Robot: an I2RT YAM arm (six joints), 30 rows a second.
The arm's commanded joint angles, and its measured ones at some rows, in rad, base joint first. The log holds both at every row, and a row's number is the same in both.
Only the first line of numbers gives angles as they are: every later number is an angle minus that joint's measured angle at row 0.
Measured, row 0: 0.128 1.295 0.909 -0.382 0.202 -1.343
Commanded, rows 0 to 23: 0.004 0.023 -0.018 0.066 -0.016 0.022; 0.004 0.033 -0.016 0.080 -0.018 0.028; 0.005 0.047 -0.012 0.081 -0.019 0.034; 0.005 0.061 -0.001 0.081 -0.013 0.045; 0.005 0.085 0.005 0.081 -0.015 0.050; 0.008 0.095 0.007 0.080 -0.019 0.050; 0.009 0.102 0.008 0.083 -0.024 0.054; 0.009 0.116 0.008 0.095 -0.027 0.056; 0.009 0.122 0.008 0.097 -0.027 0.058; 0.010 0.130 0.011 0.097 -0.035 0.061; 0.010 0.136 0.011 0.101 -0.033 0.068; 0.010 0.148 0.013 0.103 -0.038 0.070; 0.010 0.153 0.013 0.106 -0.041 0.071; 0.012 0.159 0.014 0.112 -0.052 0.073; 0.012 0.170 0.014 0.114 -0.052 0.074; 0.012 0.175 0.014 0.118 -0.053 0.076; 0.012 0.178 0.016 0.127 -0.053 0.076; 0.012 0.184 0.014 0.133 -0.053 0.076; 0.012 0.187 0.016 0.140 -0.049 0.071; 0.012 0.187 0.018 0.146 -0.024 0.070; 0.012 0.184 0.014 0.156 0.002 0.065; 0.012 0.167 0.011 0.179 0.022 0.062; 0.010 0.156 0.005 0.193 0.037 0.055; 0.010 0.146 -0.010 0.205 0.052 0.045
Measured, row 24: 0.007 0.196 -0.005 0.126 -0.012 0.055
